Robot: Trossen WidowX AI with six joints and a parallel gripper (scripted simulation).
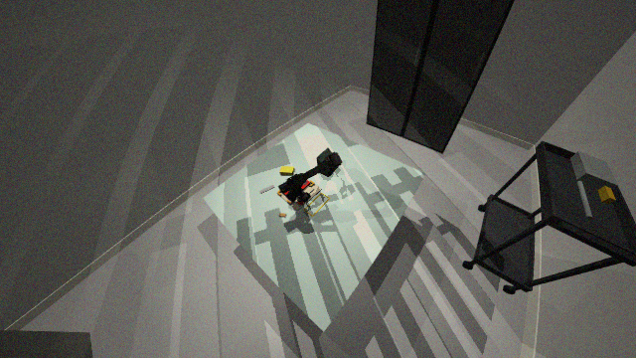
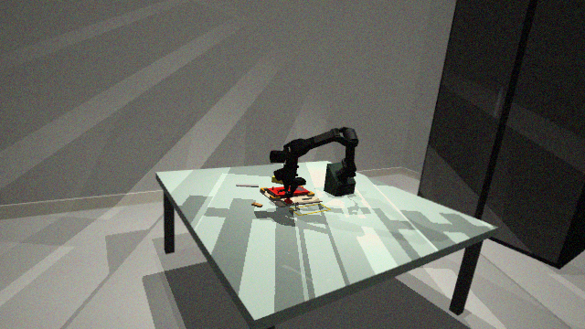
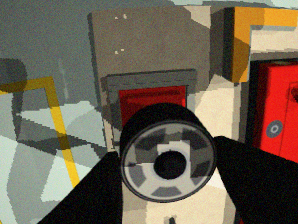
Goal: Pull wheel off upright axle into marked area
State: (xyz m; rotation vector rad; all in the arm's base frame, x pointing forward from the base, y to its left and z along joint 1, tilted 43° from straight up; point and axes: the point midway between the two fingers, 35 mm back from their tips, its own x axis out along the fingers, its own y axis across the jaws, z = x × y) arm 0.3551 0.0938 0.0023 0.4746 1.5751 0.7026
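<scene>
Right now my gripper tip is 20 mm above the dark axle. Round my gripper tip: yellow block 120 mm behind, 320 mm to the right, 40 mm below; then wheel right at my gripper tip; then brown piece 150 mm ahead, 10 mm to the right, 50 mm below.
</scene>
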